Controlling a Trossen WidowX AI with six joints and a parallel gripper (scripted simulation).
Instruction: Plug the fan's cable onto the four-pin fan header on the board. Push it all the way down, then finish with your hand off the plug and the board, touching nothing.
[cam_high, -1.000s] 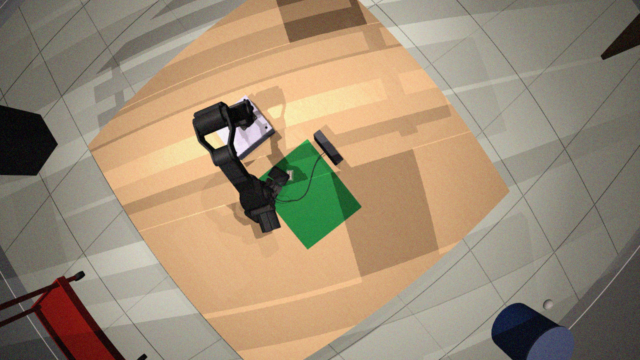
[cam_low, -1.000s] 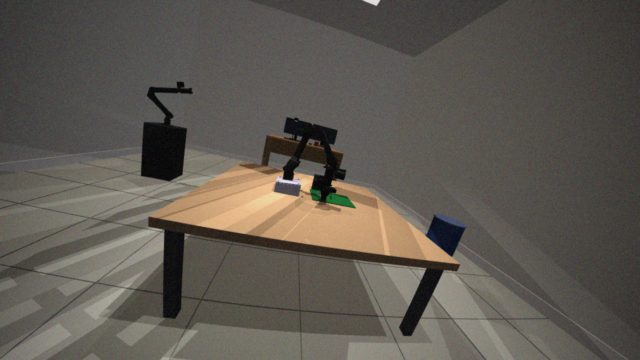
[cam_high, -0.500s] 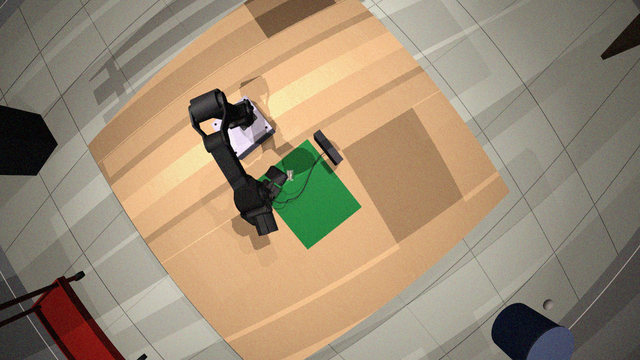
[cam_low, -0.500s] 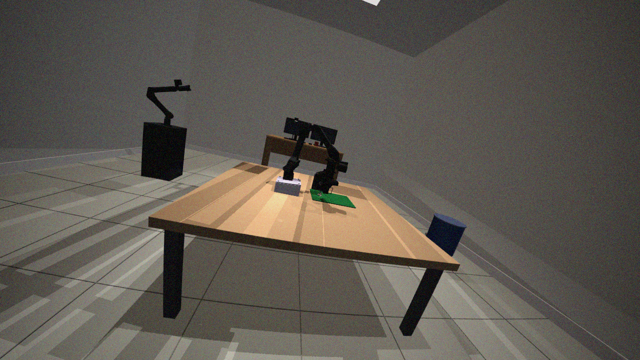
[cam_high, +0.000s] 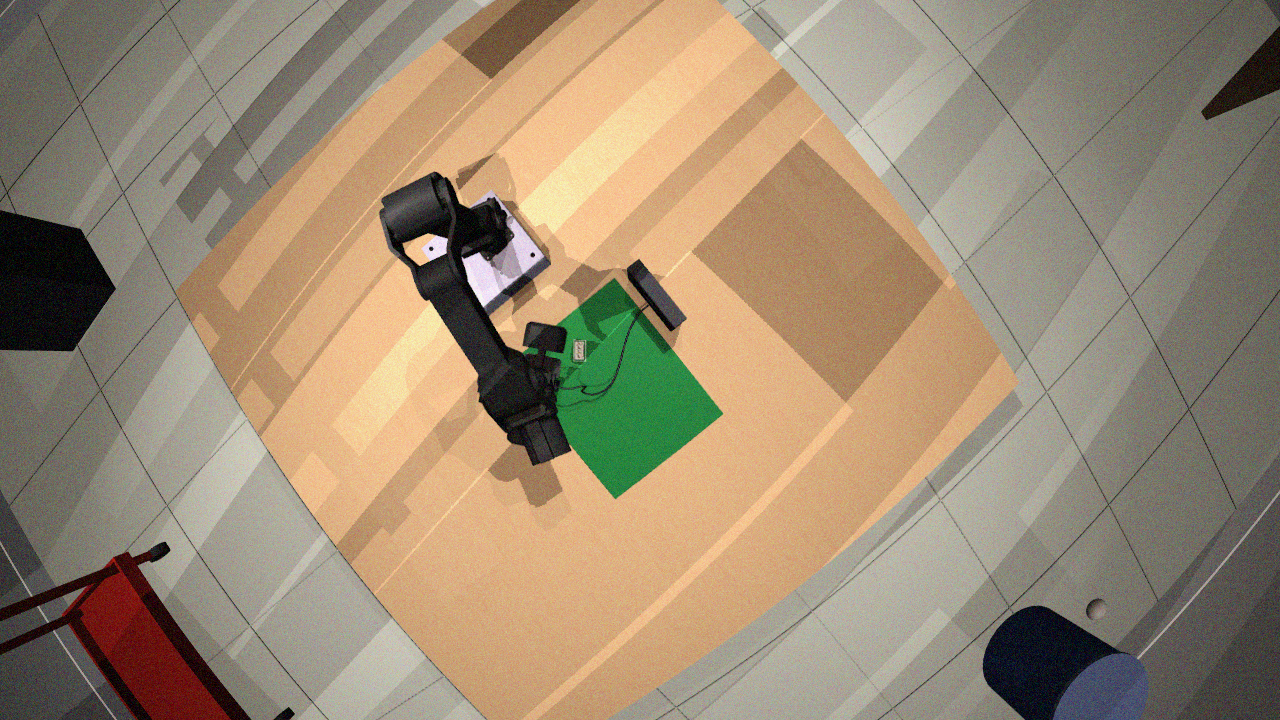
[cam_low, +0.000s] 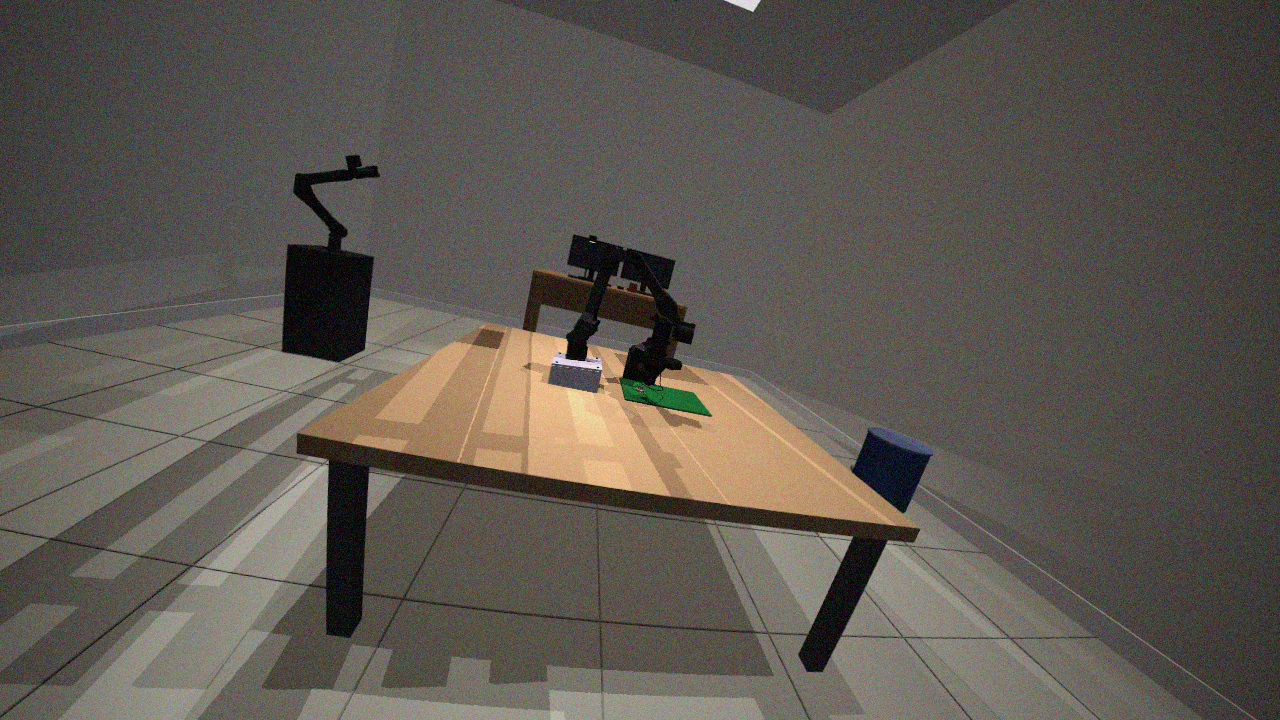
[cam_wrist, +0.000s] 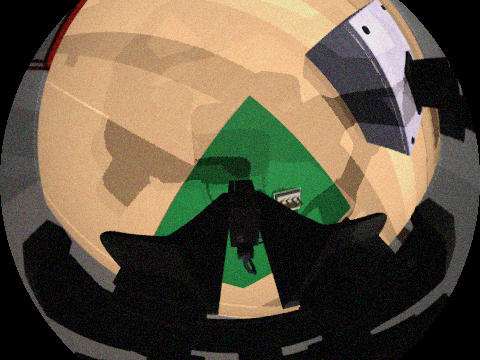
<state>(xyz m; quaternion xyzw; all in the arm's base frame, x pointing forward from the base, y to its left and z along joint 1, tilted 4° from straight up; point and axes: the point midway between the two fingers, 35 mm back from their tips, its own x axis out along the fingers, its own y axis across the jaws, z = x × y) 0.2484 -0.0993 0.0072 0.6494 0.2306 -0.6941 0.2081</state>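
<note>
Right now my gripper tip is 80 mm to the right of the pale fan header and 60 mm above it. The rest, counted from my gripper tip: dark plug (10 mm ahead, 10 mm above); then green board (90 mm ahead, 80 mm below, 70 mm to the left); then dark fan (220 mm to the left, 20 mm ahead, 10 mm below).
</note>
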